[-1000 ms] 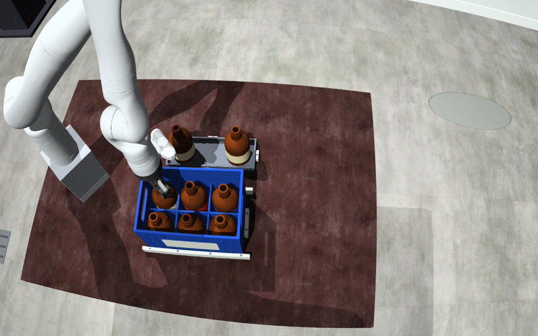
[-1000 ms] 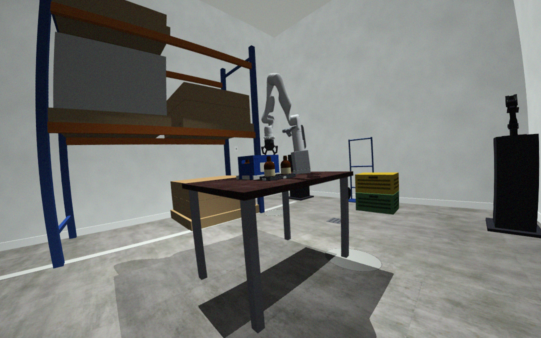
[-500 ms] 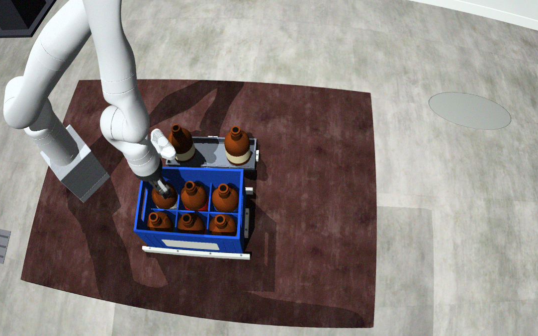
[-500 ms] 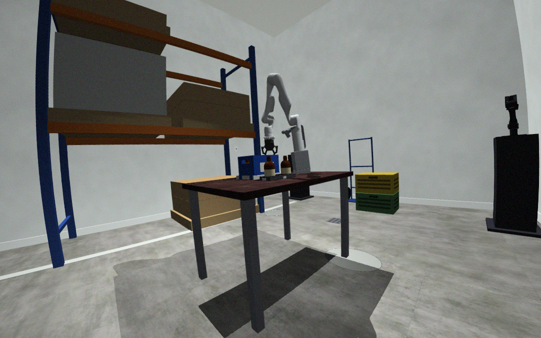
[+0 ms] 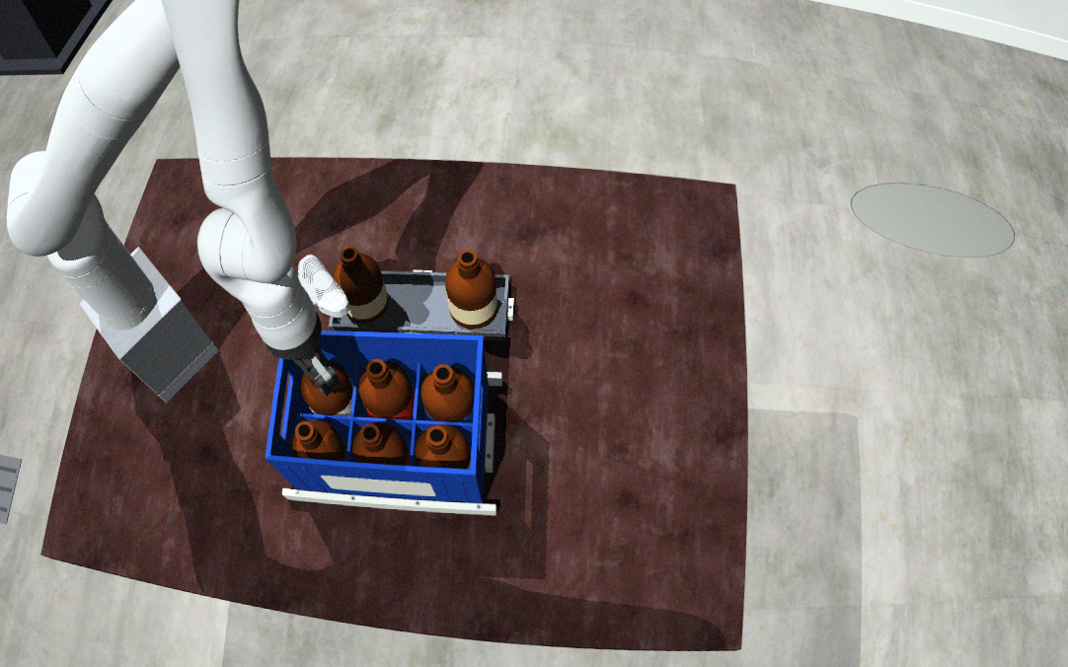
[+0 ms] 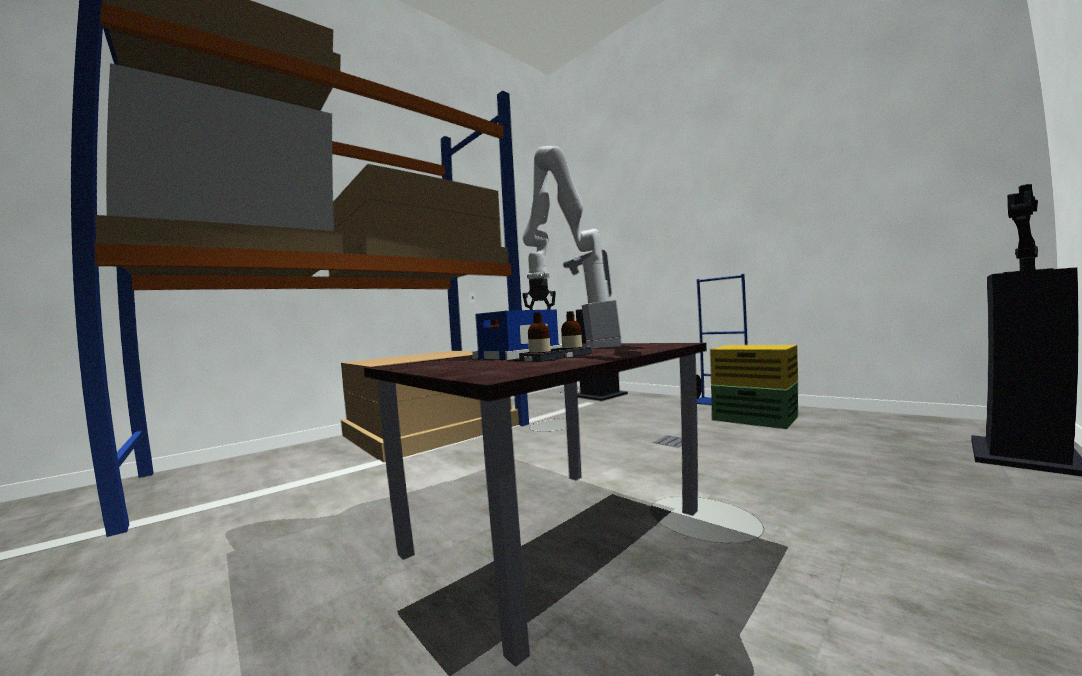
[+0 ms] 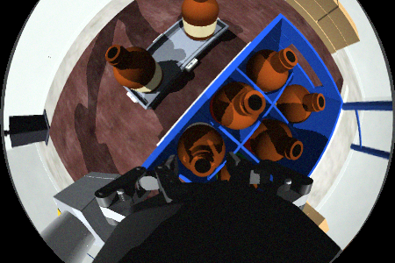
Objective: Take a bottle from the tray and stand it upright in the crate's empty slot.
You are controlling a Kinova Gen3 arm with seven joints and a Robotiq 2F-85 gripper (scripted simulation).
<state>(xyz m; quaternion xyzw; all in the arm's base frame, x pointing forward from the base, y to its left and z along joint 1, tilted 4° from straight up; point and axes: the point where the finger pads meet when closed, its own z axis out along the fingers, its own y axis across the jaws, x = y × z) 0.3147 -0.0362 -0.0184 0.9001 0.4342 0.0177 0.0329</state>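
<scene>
Right now my hand is 7 cm above the brown bottle. Round my hand: grey tray (19 cm to the left, 15 cm below, 9 cm ahead); crate (9 cm ahead, 8 cm below, 3 cm to the right).
</scene>
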